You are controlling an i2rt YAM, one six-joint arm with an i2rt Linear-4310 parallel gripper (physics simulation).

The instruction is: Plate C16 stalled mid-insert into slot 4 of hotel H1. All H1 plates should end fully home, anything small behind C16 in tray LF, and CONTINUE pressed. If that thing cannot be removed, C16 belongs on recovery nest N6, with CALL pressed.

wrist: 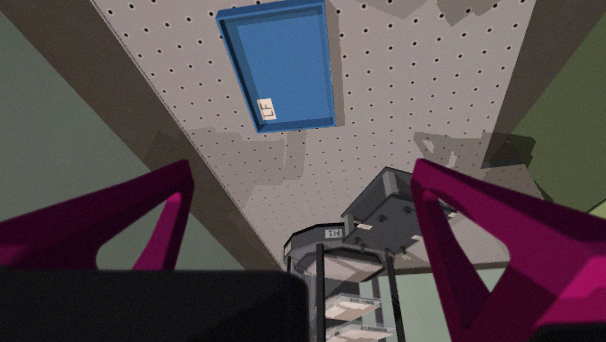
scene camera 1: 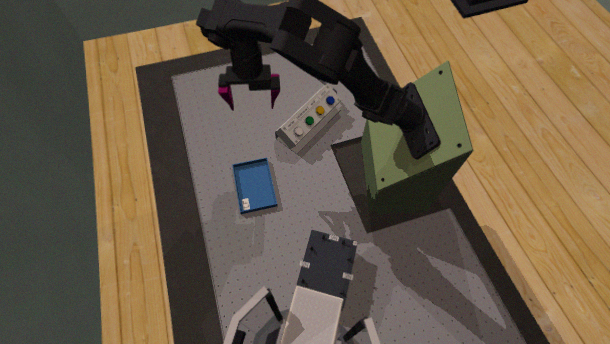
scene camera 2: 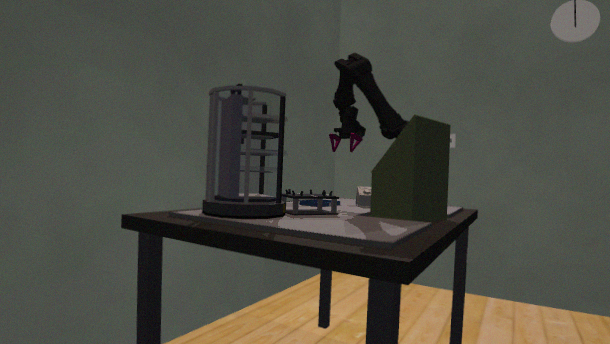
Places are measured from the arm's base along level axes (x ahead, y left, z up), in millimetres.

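Where they show: gripper, fingertip midpoint: (wrist: 302,171) (scene camera 1: 252,108) (scene camera 2: 342,151); arm's base, origin of the base link: (scene camera 1: 414,120) (scene camera 2: 415,144).
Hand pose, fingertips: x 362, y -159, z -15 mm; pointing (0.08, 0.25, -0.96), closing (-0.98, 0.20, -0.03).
Things, the pixels of their top centre, and the offset from my fingertips. "spot": a spot on its surface instead.
- Blue tray LF, middle of its top: (wrist: 284,80) (scene camera 1: 254,183) (scene camera 2: 320,200) dx +46, dy +95, dz -214 mm
- pale plate, middle of its top: (scene camera 1: 310,330) (scene camera 2: 264,116) dx +14, dy +534, dz +74 mm
- button box, middle of its top: (scene camera 1: 309,107) (scene camera 2: 383,187) dx -170, dy -70, dz -148 mm
- curved pale top frame, surface spot: (scene camera 2: 250,90) spot: dx -39, dy +665, dz +123 mm
My gripper (scene camera 1: 252,108) (scene camera 2: 344,151) (wrist: 302,171) is open and empty, high above the pegboard. Blue tray LF (scene camera 1: 257,185) (scene camera 2: 320,203) (wrist: 290,70) is empty. Hotel H1 (scene camera 2: 244,209) (wrist: 310,236) holds several stacked plates. A pale plate (scene camera 1: 317,310) shows from above at the hotel in scene camera 1, its lower part cut off. Which plate is C16, and anything behind it, I cannot tell. A dark nest stand (scene camera 1: 327,265) (scene camera 2: 310,196) (wrist: 385,220) with small pegs stands beside the hotel; its labels are unreadable. The button box (scene camera 1: 305,131) (scene camera 2: 364,196) has white, green, yellow and blue buttons.
The green pedestal (scene camera 1: 450,115) (scene camera 2: 430,170) (wrist: 565,125) carries the arm's base, right of the tray and button box in scene camera 1. Dark upright posts (wrist: 320,290) and a curved pale top frame (scene camera 2: 250,90) surround the hotel's plates.
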